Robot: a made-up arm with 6 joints. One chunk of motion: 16 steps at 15 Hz.
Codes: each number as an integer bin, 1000 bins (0 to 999) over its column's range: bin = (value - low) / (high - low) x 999, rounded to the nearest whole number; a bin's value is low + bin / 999 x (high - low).
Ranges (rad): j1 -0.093..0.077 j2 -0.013..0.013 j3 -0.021..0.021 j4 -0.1..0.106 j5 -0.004..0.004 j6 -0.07..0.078
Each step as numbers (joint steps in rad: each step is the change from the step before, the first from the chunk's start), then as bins.
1 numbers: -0.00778 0.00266 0.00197 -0.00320 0.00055 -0.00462
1 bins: 501 602 546 469 568 441
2 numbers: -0.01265 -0.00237 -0.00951 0.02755 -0.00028 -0.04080
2 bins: 472 408 273 619 465 197
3 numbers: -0.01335 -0.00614 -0.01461 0.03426 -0.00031 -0.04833
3 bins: 468 264 152 651 461 146
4 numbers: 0.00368 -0.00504 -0.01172 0.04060 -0.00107 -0.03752
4 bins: 568 306 221 682 366 219
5 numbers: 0.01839 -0.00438 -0.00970 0.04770 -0.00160 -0.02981
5 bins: 655 331 269 716 300 271
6 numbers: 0.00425 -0.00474 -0.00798 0.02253 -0.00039 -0.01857
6 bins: 571 317 310 594 451 347
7 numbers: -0.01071 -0.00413 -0.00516 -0.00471 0.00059 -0.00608
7 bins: 484 341 377 462 573 431
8 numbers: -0.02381 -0.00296 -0.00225 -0.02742 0.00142 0.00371
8 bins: 407 386 446 352 677 498
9 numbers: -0.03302 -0.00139 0.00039 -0.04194 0.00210 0.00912
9 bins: 352 446 509 282 762 534
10 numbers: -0.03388 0.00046 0.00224 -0.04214 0.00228 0.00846
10 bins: 347 517 553 281 784 530
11 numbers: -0.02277 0.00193 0.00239 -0.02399 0.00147 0.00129
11 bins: 413 574 556 369 683 481
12 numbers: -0.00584 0.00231 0.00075 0.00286 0.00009 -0.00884
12 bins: 512 588 517 499 511 413
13 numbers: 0.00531 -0.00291 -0.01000 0.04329 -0.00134 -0.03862
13 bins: 578 388 262 695 332 212
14 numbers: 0.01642 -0.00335 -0.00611 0.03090 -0.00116 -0.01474
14 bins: 643 371 354 635 355 373
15 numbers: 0.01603 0.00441 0.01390 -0.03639 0.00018 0.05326
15 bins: 641 669 830 308 522 832
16 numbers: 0.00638 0.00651 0.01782 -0.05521 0.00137 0.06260
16 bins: 584 750 923 217 671 895
